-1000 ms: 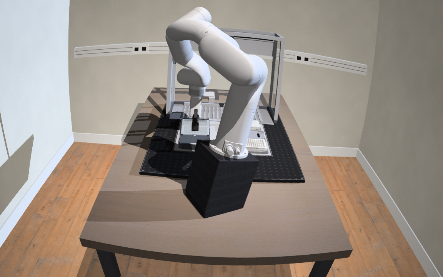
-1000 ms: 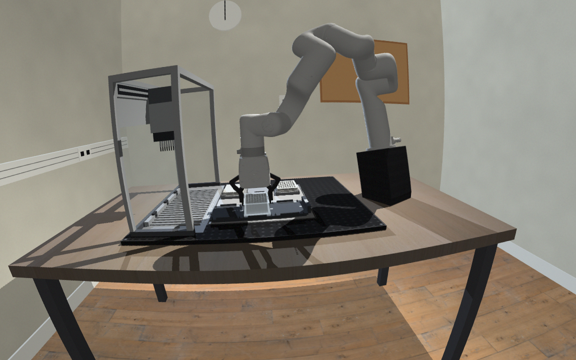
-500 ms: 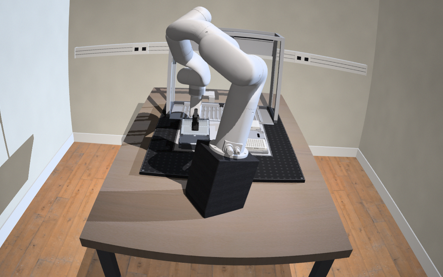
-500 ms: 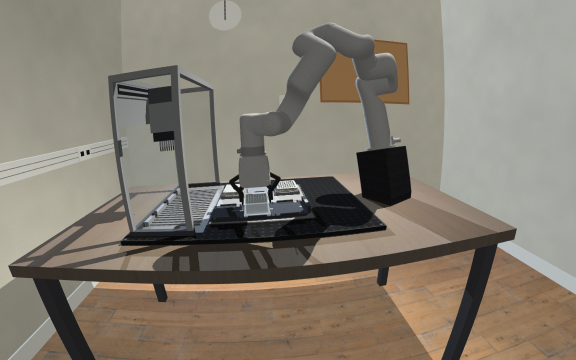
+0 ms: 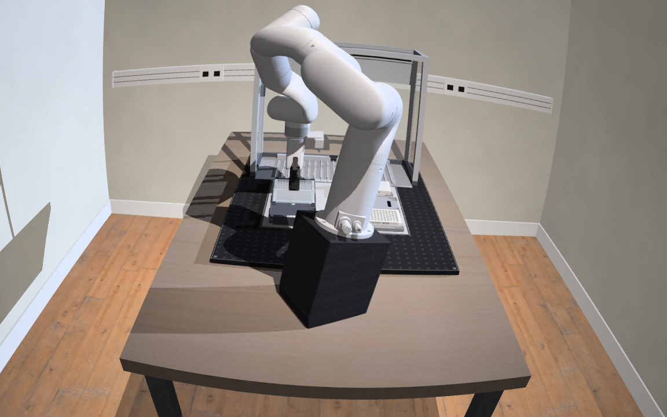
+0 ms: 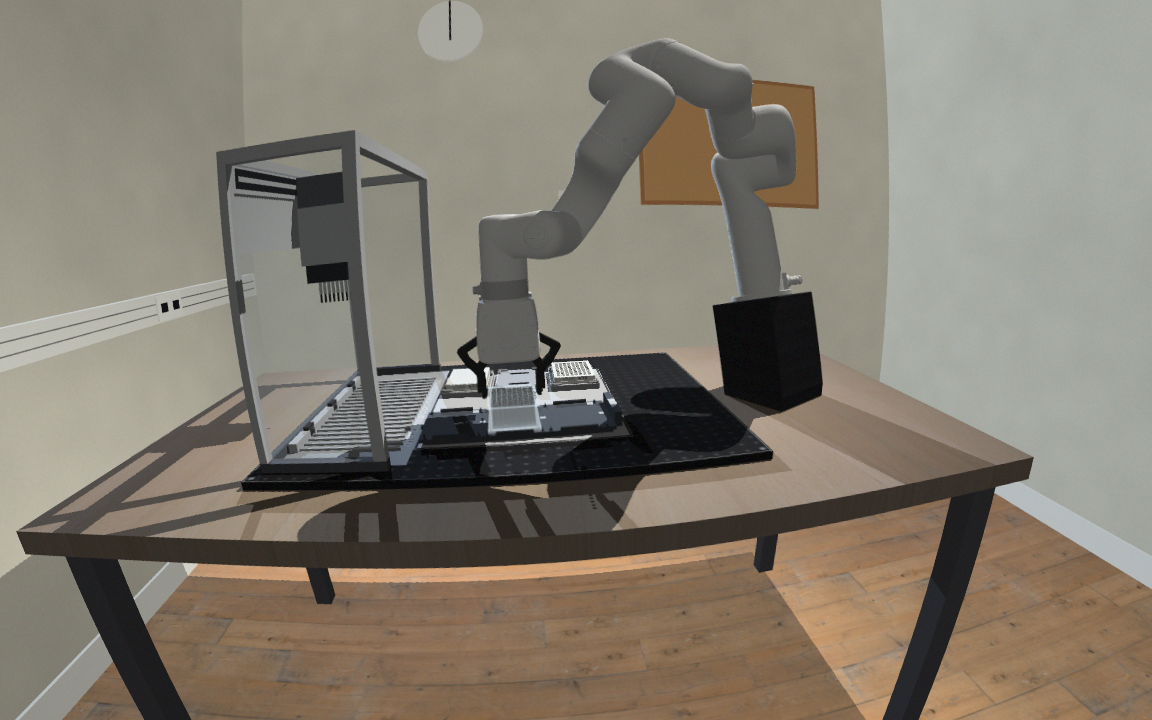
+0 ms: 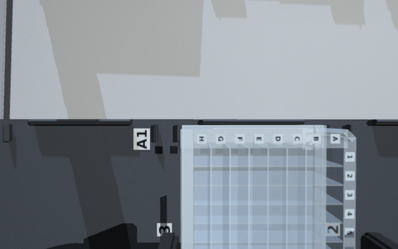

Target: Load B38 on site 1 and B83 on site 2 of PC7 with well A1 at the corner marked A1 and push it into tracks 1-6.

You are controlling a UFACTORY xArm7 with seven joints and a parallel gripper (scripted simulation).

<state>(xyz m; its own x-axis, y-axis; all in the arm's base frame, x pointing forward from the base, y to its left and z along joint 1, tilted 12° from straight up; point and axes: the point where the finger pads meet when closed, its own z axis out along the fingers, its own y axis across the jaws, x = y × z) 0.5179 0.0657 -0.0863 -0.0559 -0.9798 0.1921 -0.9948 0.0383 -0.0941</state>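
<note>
My gripper is now 5 cm above the plate carrier PC7 and 1 cm past it. Round my hand: 96-well plate B38: 24 cm to the right, 14 cm behind, 5 cm below; then nest S1: 24 cm to the right, 14 cm behind, 6 cm below; then nest S2: 25 cm to the right, 6 cm below, 3 cm behind.
</note>
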